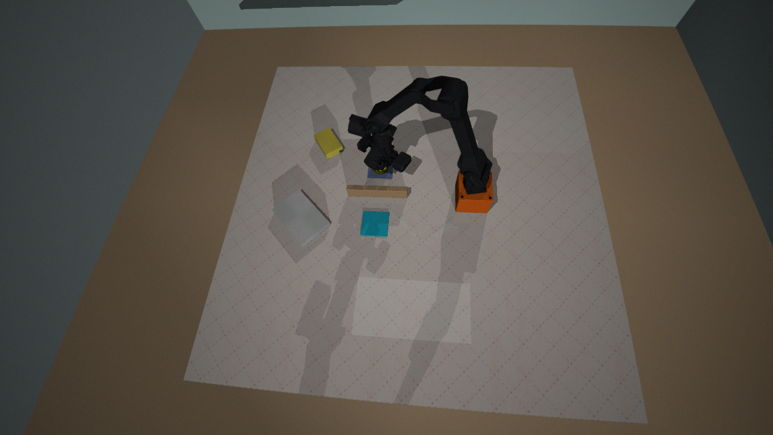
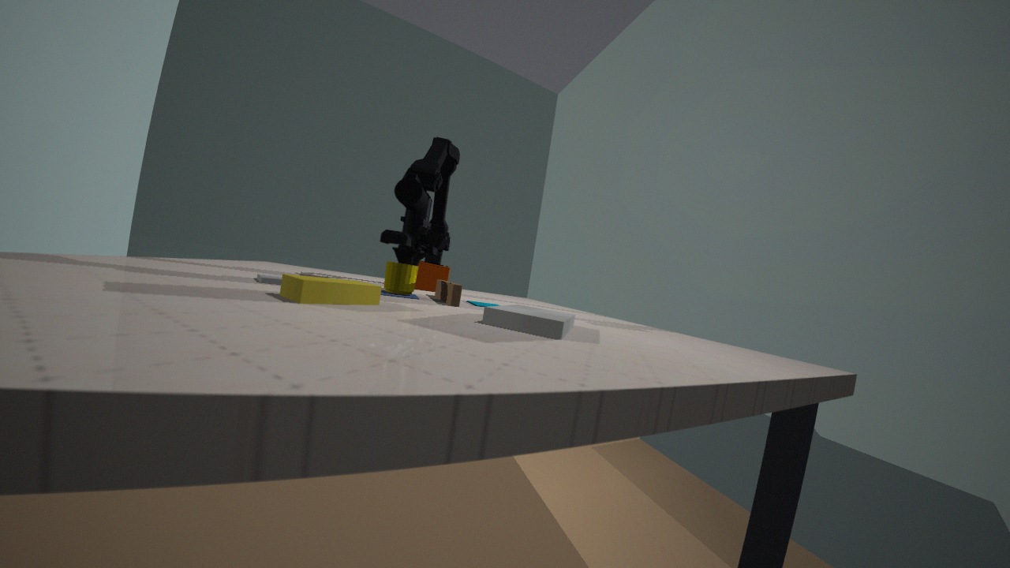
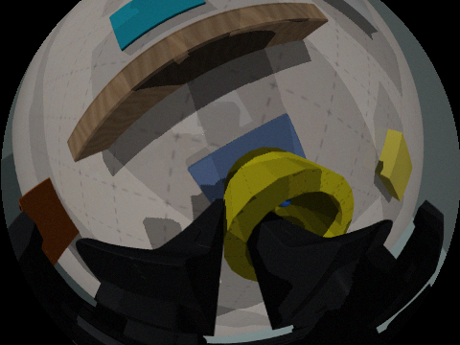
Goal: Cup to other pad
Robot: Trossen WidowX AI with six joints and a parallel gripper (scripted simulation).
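My gripper tip is 6 cm short of the teal pad, 20 cm to the right of it and 5 cm above it. The rest, counted from my gripper tip: grey block 32 cm ahead, 15 cm to the left, 3 cm below; then wooden bar 4 cm ahead, 9 cm to the left, 2 cm below; then cup 2 cm ahead, 2 cm to the right.
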